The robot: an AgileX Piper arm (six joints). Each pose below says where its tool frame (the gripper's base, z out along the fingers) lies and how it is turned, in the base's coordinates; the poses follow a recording.
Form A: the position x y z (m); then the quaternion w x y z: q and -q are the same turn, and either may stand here.
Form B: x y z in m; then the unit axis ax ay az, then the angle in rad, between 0 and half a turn. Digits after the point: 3 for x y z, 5 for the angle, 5 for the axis.
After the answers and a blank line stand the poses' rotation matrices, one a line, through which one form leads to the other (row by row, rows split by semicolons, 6 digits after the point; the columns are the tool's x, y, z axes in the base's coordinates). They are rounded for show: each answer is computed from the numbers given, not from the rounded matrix.
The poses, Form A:
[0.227 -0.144 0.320 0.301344 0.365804 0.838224 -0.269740]
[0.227 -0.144 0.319 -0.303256 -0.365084 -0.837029 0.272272]
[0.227 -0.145 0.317 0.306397 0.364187 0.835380 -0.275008]
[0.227 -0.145 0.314 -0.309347 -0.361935 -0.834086 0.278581]
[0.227 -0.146 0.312 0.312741 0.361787 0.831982 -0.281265]
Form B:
[0.227 -0.144 0.320 0.38364 0.87909 -0.28289 2.52939]
[0.227 -0.144 0.319 0.38313 0.87839 -0.28573 2.52538]
[0.227 -0.145 0.317 0.38259 0.87759 -0.28890 2.51878]
[0.227 -0.145 0.314 0.38060 0.87711 -0.29295 2.51258]
[0.227 -0.146 0.312 0.38089 0.87592 -0.29612 2.50544]

-0.550758 0.775821 0.307844; 0.450682 0.586855 -0.672671; -0.702532 -0.231739 -0.672864
-0.549499 0.776308 0.308864; 0.446036 0.585163 -0.677227; -0.706472 -0.234371 -0.667808
-0.546978 0.776992 0.311607; 0.439946 0.583477 -0.682644; -0.712224 -0.236301 -0.660983
-0.546615 0.776127 0.314388; 0.431414 0.582791 -0.688648; -0.717701 -0.240794 -0.653394
-0.542607 0.777926 0.316873; 0.426074 0.580001 -0.694306; -0.723905 -0.241723 -0.646166

